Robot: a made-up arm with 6 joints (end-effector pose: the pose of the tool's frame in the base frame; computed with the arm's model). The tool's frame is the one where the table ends. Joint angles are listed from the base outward.
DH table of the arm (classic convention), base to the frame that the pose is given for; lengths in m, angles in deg. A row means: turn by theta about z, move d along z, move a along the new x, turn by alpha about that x. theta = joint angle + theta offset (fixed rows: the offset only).
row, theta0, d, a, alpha
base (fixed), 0, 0.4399, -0.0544, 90
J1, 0, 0.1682, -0.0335, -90
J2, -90, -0.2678, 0.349, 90
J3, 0, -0.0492, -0.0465, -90
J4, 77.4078, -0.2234, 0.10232, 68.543
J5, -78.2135, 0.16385, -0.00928, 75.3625
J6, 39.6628, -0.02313, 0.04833, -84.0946
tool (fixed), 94.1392, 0.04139, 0, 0
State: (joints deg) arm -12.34 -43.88 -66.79 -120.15 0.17 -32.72
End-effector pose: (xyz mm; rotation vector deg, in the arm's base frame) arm -385.1 -149.0 243.6 -51.57 28.21 168.66
Working (the frame after each row of the table, in the pose's form):
after base (fixed): -54.4 0.0 439.9 90.00 0.00 0.00
after J1: -87.1 -168.2 447.1 0.00 12.34 0.00
after J2: -380.7 -419.8 237.1 30.56 -91.79 -100.64
after J3: -324.5 -440.7 268.6 63.96 37.91 -124.31
after J4: -288.0 -265.9 99.8 -38.66 27.83 151.54
after J5: -353.5 -207.0 238.3 26.84 45.08 61.80
after J6: -362.7 -161.7 211.2 -39.87 -13.25 80.96

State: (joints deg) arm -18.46 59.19 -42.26 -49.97 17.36 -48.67
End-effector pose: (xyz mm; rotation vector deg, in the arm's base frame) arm 16.8 -392.7 -126.1 100.66 26.73 -11.35
Working (the frame after each row of the table, in the pose's form):
after base (fixed): -54.4 0.0 439.9 90.00 0.00 0.00
after J1: -86.2 -168.2 450.5 0.00 18.46 0.00
after J2: 113.3 -347.0 101.6 81.94 -9.70 -37.57
after J3: 119.1 -287.1 132.6 6.65 59.19 -31.58
after J4: 2.7 -204.1 -67.2 82.78 45.96 -40.11
after J5: 15.3 -367.7 -64.8 89.76 23.45 -143.44
after J6: 12.0 -352.8 -116.1 54.90 102.99 -74.90

